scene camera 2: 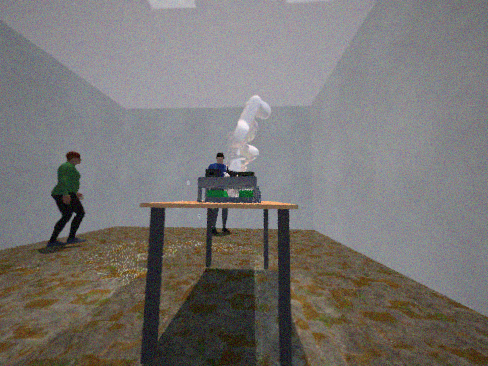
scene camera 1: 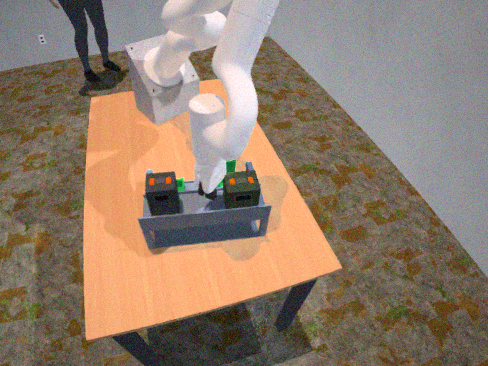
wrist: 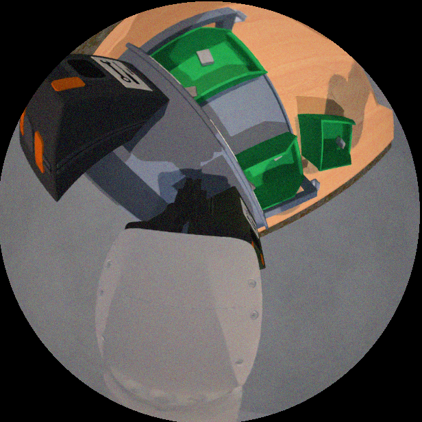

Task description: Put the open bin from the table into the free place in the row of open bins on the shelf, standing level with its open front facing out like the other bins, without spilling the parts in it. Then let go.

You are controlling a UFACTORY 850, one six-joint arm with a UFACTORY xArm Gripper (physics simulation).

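The loose green open bin (scene camera 1: 231,166) (wrist: 325,141) stands on the table behind the grey shelf (scene camera 1: 206,219) (scene camera 2: 228,182) (wrist: 169,133), with a small grey part inside. Two green bins (wrist: 204,62) (wrist: 271,169) sit on the shelf's lower level with an empty gap between them; they also show in the second scene view (scene camera 2: 217,194) (scene camera 2: 246,194). My gripper (scene camera 1: 208,193) (wrist: 188,186) is shut and empty. It hovers low over the shelf's top board, between the two toolboxes, apart from the loose bin.
A black toolbox (scene camera 1: 163,192) (wrist: 78,118) and a dark green toolbox (scene camera 1: 241,189) (wrist: 224,212) stand on the shelf top either side of the gripper. The robot's base block (scene camera 1: 159,98) stands at the table's (scene camera 1: 170,290) far end. People (scene camera 2: 70,196) (scene camera 2: 218,168) are in the room.
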